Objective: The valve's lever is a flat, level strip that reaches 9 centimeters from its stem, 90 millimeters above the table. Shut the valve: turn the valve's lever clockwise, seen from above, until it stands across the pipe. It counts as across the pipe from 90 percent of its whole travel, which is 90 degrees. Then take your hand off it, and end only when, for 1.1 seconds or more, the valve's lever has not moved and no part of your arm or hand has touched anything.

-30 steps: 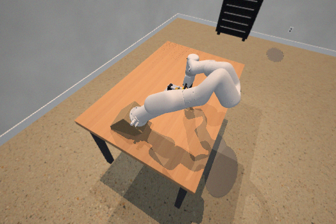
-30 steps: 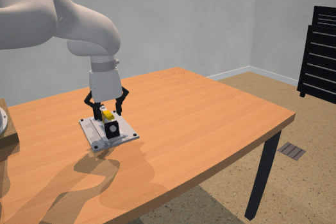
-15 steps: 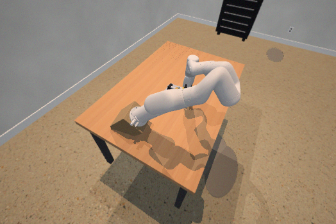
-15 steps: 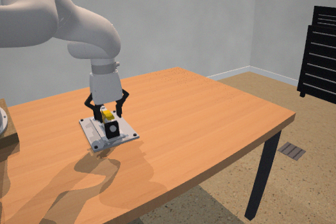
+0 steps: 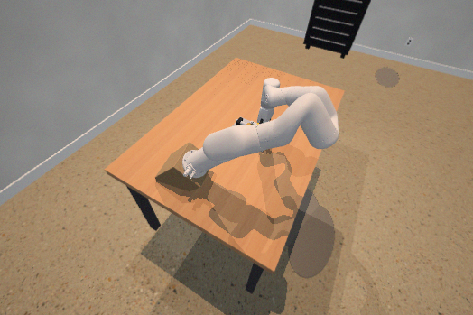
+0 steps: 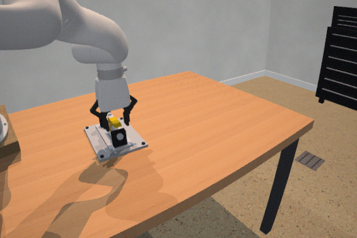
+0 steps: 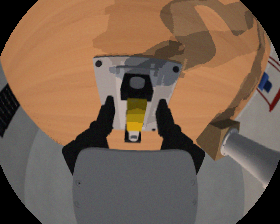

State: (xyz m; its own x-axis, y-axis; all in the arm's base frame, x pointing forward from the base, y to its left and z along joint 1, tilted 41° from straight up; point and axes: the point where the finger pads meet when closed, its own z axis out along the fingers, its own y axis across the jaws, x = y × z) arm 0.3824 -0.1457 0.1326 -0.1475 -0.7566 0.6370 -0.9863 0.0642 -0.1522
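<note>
Right now my hand is 90 mm above the plate, 70 mm to the right of it and 10 mm short of it.
</note>
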